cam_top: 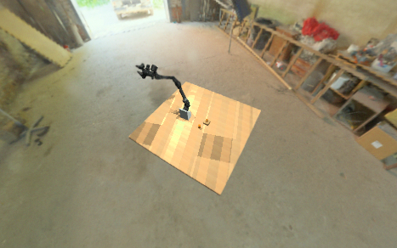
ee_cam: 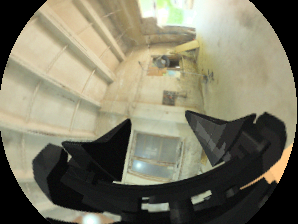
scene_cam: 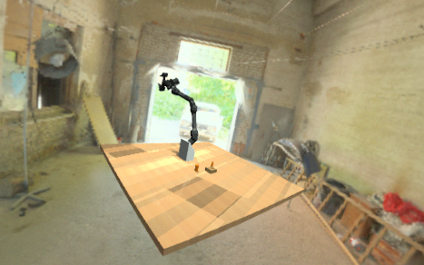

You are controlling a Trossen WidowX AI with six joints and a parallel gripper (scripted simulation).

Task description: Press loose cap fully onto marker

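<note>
My gripper tip is 76 cm short of the orange cap, 14 cm to the right of it and 63 cm above it. The rest, counted from my gripper tip: holder block: 79 cm ahead, 26 cm to the left, 64 cm below.
</note>
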